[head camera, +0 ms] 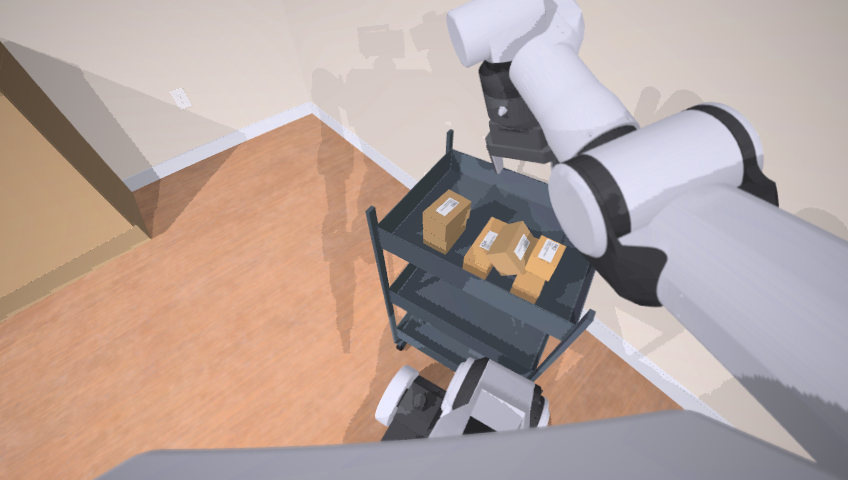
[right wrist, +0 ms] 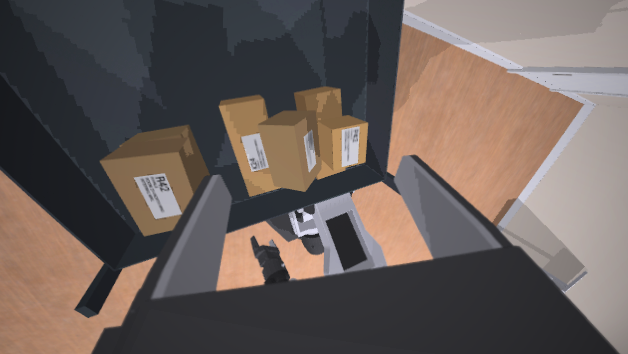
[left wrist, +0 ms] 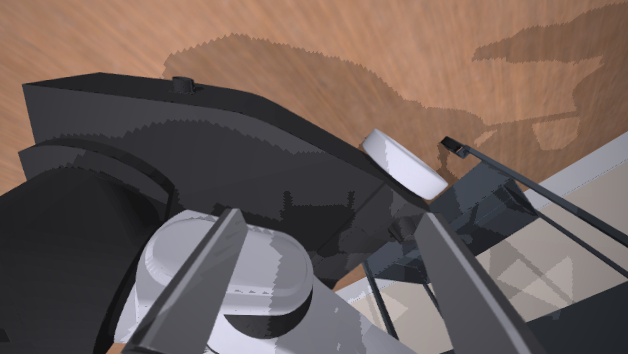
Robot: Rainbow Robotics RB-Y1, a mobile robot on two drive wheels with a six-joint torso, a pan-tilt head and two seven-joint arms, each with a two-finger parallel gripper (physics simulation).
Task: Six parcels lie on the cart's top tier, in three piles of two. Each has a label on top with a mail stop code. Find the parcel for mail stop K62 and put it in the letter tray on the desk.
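Places are measured from the robot's base along level axes (x ahead, y left, z up), in centimetres.
Pixels of known places: left gripper, between the fingertips: [right wrist: 261, 238] [left wrist: 328, 221]; right gripper, between the fingertips: [head camera: 527, 175] [right wrist: 315, 177].
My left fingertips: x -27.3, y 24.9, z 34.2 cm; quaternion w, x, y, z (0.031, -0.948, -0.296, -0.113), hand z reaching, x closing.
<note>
For each thing: its top centre in the pictures, then the offset to it from my left fingertips.
- R42 parcel, centre of its top: [right wrist: 159, 197] [head camera: 447, 206] dx +53.4, dy +0.5, dz +42.1 cm
- lower parcel, centre of its top: [right wrist: 169, 174] [head camera: 445, 221] dx +53.5, dy +0.8, dz +37.1 cm
- tilted parcel, centre of its top: [right wrist: 303, 161] [head camera: 516, 235] dx +52.7, dy -14.8, dz +42.4 cm
- right pile's upper parcel, centre of its top: [right wrist: 350, 147] [head camera: 548, 250] dx +52.6, dy -21.3, dz +42.3 cm
The cart [head camera: 416, 252] [right wrist: 185, 55] bears three parcel groups. The R42 parcel [head camera: 436, 220] [right wrist: 122, 182] tops the left pile, over the lower parcel [head camera: 437, 240]. A parcel [head camera: 477, 262] [right wrist: 245, 120] with a partly legible label lies flat in the middle. A tilted parcel [head camera: 507, 248] [right wrist: 282, 155] leans between it and the right pile, label steeply angled. The right pile's upper parcel [head camera: 538, 264] [right wrist: 327, 145] has a label seeming to read P42, above another [head camera: 526, 286] [right wrist: 327, 102]. My right gripper [head camera: 526, 169] [right wrist: 315, 177] is open above the cart. My left gripper [left wrist: 328, 221] is open. No K62 label is readable.
The cart's raised rims and corner post [head camera: 380, 273] [left wrist: 550, 195] bound it. Walls stand behind it. A tan furniture panel [head camera: 53, 178] is at the left of the head view. The letter tray and desk do not show.
</note>
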